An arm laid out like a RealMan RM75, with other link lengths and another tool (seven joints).
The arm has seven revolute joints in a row. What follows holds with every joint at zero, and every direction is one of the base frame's. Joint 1 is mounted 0.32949 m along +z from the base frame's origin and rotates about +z. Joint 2 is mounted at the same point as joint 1 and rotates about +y. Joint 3 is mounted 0.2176 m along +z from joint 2 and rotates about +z. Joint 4 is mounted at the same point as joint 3 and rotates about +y. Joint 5 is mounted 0.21 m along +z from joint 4 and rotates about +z. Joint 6 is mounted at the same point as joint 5 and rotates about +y. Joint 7 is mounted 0.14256 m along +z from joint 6 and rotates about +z. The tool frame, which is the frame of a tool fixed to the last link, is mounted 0.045 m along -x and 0.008 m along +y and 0.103 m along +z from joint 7; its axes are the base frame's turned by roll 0, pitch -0.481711 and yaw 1.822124 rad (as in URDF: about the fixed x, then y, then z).
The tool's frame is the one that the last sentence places.
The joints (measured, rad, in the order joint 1, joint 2, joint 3, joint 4, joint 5, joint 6, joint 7), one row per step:
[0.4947 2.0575 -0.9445 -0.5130 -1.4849 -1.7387 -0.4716]
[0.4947 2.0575 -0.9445 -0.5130 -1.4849 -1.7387 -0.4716]
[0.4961 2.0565 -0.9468 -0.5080 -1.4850 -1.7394 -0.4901]
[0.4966 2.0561 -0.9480 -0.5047 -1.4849 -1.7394 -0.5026]
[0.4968 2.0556 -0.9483 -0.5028 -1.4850 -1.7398 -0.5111]
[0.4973 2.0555 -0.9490 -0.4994 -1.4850 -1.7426 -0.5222]
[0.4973 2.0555 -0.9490 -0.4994 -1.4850 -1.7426 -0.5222]
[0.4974 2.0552 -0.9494 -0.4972 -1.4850 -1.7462 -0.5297]
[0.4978 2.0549 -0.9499 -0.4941 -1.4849 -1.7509 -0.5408]
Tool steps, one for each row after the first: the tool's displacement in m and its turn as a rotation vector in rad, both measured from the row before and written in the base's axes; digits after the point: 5 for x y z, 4 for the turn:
[0.00000 0.00000 0.00000 0.0000 0.0000 0.0000]
[0.00070 -0.00057 -0.00119 0.0090 -0.0044 0.0109]
[0.00054 -0.00028 -0.00081 0.0066 -0.0027 0.0064]
[0.00043 -0.00016 -0.00037 0.0049 -0.0019 0.0046]
[0.00017 -0.00085 -0.00052 0.0044 -0.0005 0.0073]
[0.00000 0.00000 0.00000 0.0000 0.0000 0.0000]
[0.00007 -0.00090 -0.00012 0.0025 0.0004 0.0060]
[0.00004 -0.00115 -0.00022 0.0041 0.0004 0.0087]

